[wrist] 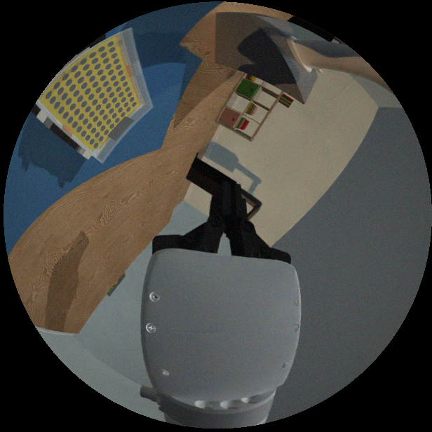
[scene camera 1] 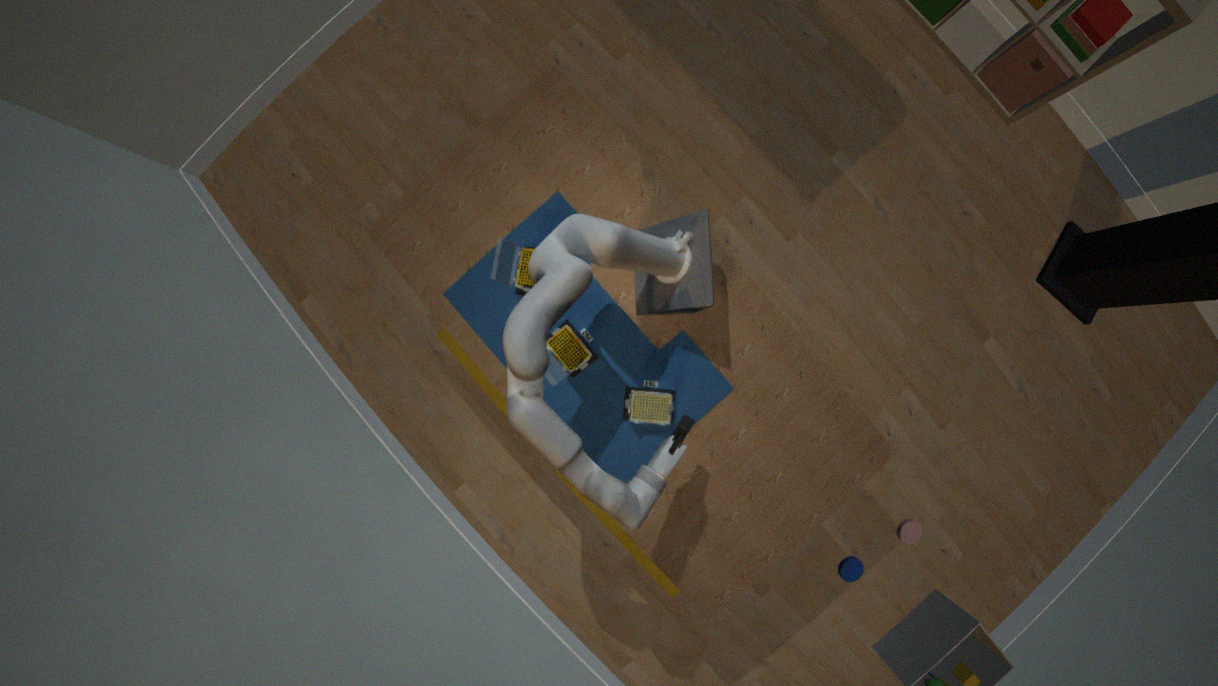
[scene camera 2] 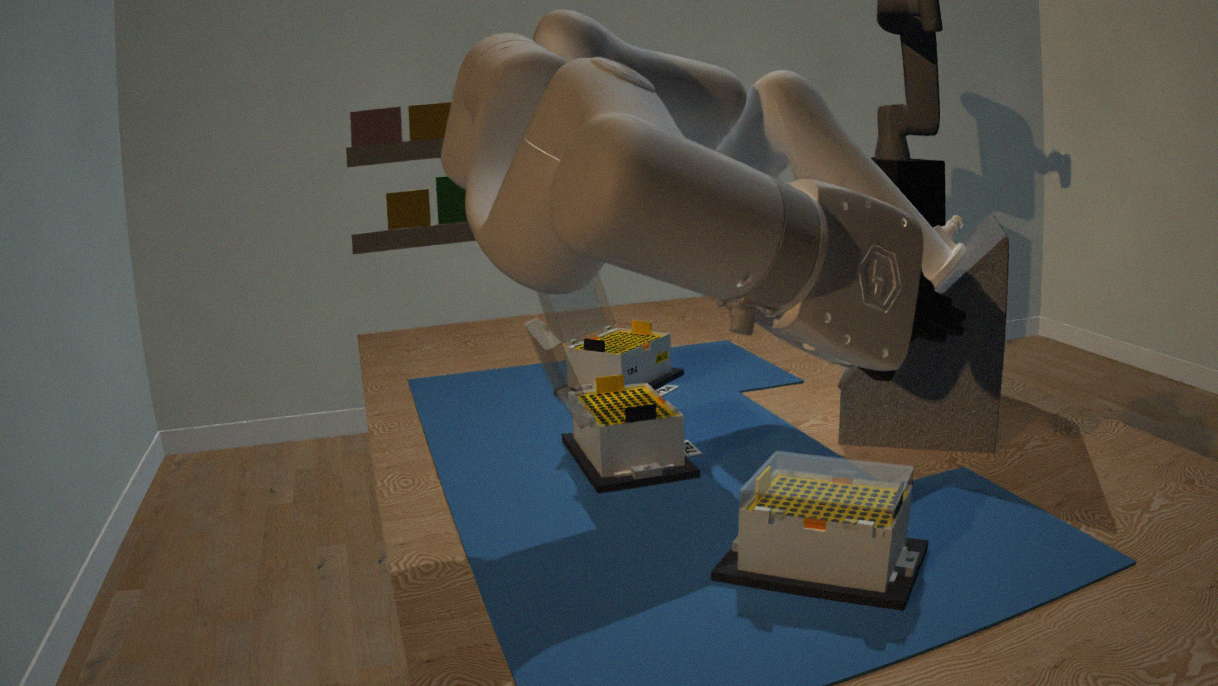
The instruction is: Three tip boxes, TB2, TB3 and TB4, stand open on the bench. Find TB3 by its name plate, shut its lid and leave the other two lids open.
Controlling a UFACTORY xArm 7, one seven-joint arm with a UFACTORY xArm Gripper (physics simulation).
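Places are measured from the arm's base along level axes (x ahead, y left, z up), in millimetres.
Pixels of known places: gripper, between the fingertips: (scene camera 1: 689, 418) (scene camera 2: 949, 324); arm's base, origin of its link: (scene camera 1: 672, 260).
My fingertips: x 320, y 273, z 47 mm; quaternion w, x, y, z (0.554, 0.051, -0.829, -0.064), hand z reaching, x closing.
Ahead of a thing's pixels: the offset from my fingertips to its top centre. "spot": to the spot under its first point. Level surfaces: height alone.
The near box @[38 mm ahead, 76 mm right, 125 mm down] (scene camera 1: 650, 407) (scene camera 2: 813, 545) (wrist: 90, 95) has a small name plate @[spot: 6 mm back, 103 mm right, 201 mm down] (scene camera 1: 650, 384) behind it that seems to read TB3. Its clear lid @[spot: 35 mm ahead, 84 mm right, 125 mm down] (scene camera 2: 831, 468) lies level over the yellow rack and looks shut. The middle box @[36 mm ahead, 371 mm right, 137 mm down] (scene camera 1: 569, 349) (scene camera 2: 639, 443), apparently TB2, has its clear lid (scene camera 2: 554, 366) tilted open. The far box @[90 mm back, 594 mm right, 137 mm down] (scene camera 1: 525, 269) (scene camera 2: 622, 362) is marked TB4, and its lid @[spot: 59 mm back, 674 mm right, 100 mm down] (scene camera 1: 504, 259) (scene camera 2: 579, 311) stands open. My gripper (scene camera 1: 685, 424) (wrist: 227, 192) is shut and empty, raised beside the near box and apart from it. In scene camera 2 the arm's hand partly hides it.
The boxes stand on a blue mat @[203 mm down] (scene camera 1: 485, 294) (scene camera 2: 528, 545) on the wooden bench. A grey block (scene camera 1: 692, 285) (scene camera 2: 924, 417) under the arm's base stands behind the mat. The arm (scene camera 1: 545, 426) (scene camera 2: 664, 204) arches over the mat. A yellow strip (scene camera 1: 634, 549) runs along one side.
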